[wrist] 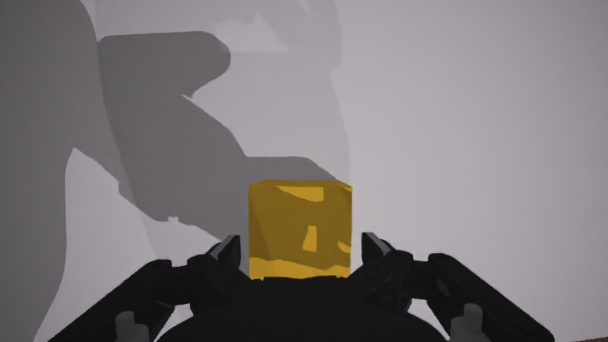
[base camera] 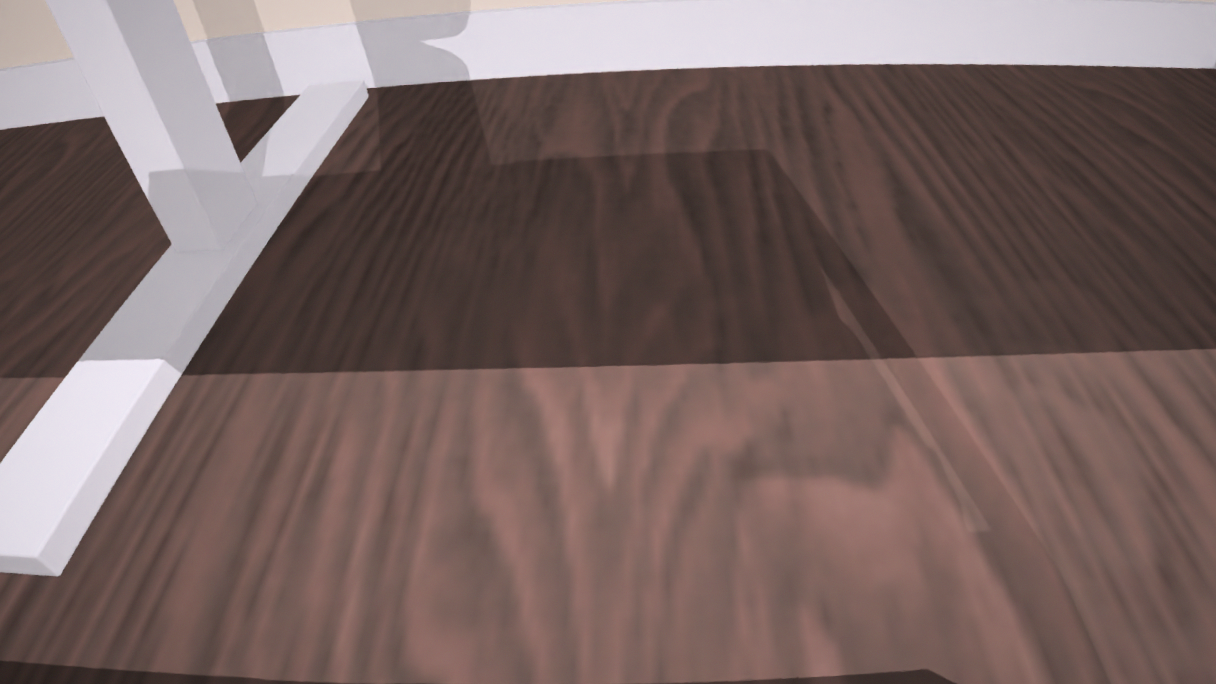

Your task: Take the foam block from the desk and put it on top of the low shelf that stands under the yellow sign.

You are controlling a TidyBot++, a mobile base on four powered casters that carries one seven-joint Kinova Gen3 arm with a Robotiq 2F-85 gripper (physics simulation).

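Frame: origin at the arm's base, x ahead, y left, z up, level; millimetres.
Where they show: gripper, between the fingertips: (wrist: 301, 247).
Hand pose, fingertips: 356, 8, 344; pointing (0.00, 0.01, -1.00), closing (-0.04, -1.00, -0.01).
Observation:
Each offset is from my fingertips to the centre of the thing, as dx, dy, dz. "*": to the spot under its first point. Level surfaces: height alone.
The yellow foam block @(+1, +0, +2) (wrist: 300, 225) lies on the white desk top @(dz -20) (wrist: 475, 125) in the wrist view, at the lower middle. My gripper (wrist: 301, 247) is open, with one fingertip on each side of the block and a narrow gap showing on both sides. The gripper's dark body hides the block's near end. In the base camera view a white desk leg @(* +238, +363, -669) (base camera: 204, 204) and its foot show at the left. The low shelf and the yellow sign do not show in either view.
In the base camera view the desk foot (base camera: 93, 433) runs along the dark wooden floor @(dz -740) (base camera: 595, 510) at the left. A white baseboard (base camera: 765, 34) runs along the wall at the back. Shadows of the arm fall across the desk top in the wrist view.

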